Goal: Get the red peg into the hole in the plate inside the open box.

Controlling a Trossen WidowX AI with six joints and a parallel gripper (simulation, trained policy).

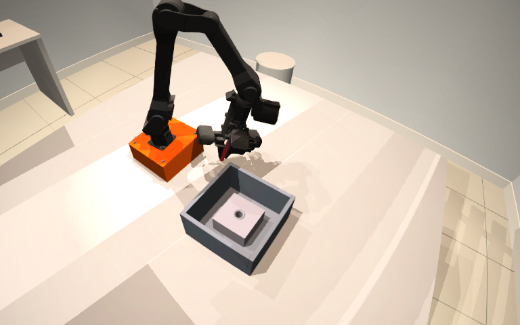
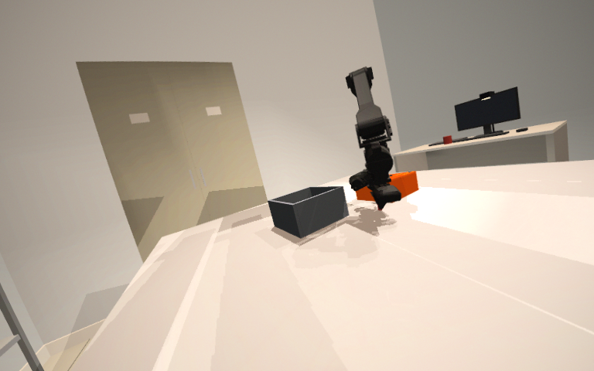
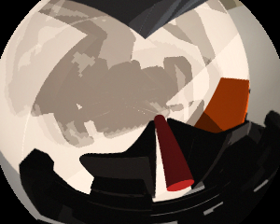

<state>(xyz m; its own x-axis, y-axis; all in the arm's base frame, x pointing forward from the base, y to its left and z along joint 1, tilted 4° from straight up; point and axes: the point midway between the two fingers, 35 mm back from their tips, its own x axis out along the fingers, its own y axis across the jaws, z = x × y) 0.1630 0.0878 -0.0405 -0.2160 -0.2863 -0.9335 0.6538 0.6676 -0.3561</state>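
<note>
My gripper tip is now 160 mm short of the pale plate, 170 mm to the left of it and 40 mm below it. Round my gripper tip: red peg 10 mm ahead, 10 mm to the left, 30 mm above; dark grey box 160 mm ahead, 170 mm to the right, 20 mm above.
</note>
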